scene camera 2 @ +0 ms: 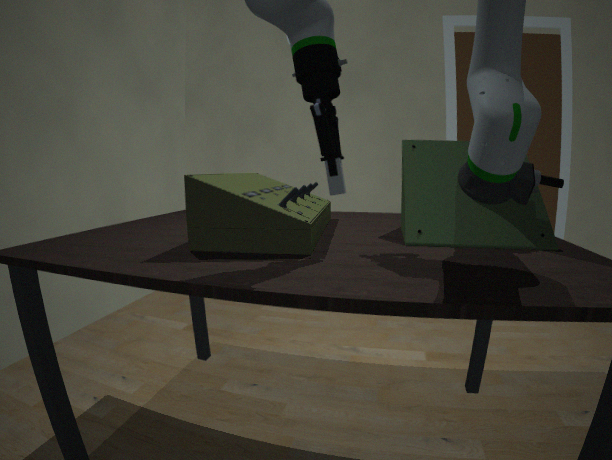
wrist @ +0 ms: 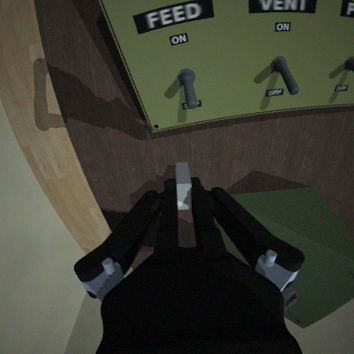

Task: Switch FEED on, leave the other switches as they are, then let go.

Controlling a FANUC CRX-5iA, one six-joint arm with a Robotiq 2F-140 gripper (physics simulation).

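Frame: origin at the arm's base, x up, y right, z ahead, level; metres.
Seen in the pictures: gripper, between the fingertips: (scene camera 2: 338,194) (wrist: 181,171); arm's base, origin of its link: (scene camera 2: 486,181).
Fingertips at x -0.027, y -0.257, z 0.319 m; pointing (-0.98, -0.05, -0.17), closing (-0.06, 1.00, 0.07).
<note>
Pixels of each thing's top centre, then the offset from my fingertips to it. "spot": a spot on its surface instead. Level surfaces: height alone.
- FEED lever, centre of its top: (wrist: 189,91) (scene camera 2: 289,187) dx +0.013, dy +0.004, dz +0.107 m
- VENT lever, centre of its top: (wrist: 296,77) dx +0.013, dy +0.121, dz +0.135 m
- third lever, a spot on its surface: (wrist: 352,64) spot: dx -0.016, dy +0.229, dz +0.176 m
- dark table, height of its surface: dx -0.114 m
The green-yellow switch box (scene camera 2: 245,225) (wrist: 230,55) stands on the table, with a row of dark levers on its sloped face. The FEED lever (wrist: 189,90) (scene camera 2: 288,198) points down towards its lower label, away from ON. The VENT lever (wrist: 286,76) also leans to its OFF label. A third lever (wrist: 350,64) shows partly at the right edge of the wrist view. My gripper (scene camera 2: 337,185) (wrist: 181,171) is shut and empty. It hangs beyond the low edge of the box, apart from the levers; in the wrist view its fingertips are below the FEED lever.
A darker green slanted box (scene camera 2: 432,195) (wrist: 300,230) stands on the dark table (scene camera 2: 350,292) (wrist: 135,160), to the right in the scene view. The arm's lower part rises in front of that box. A door (scene camera 2: 547,100) is behind.
</note>
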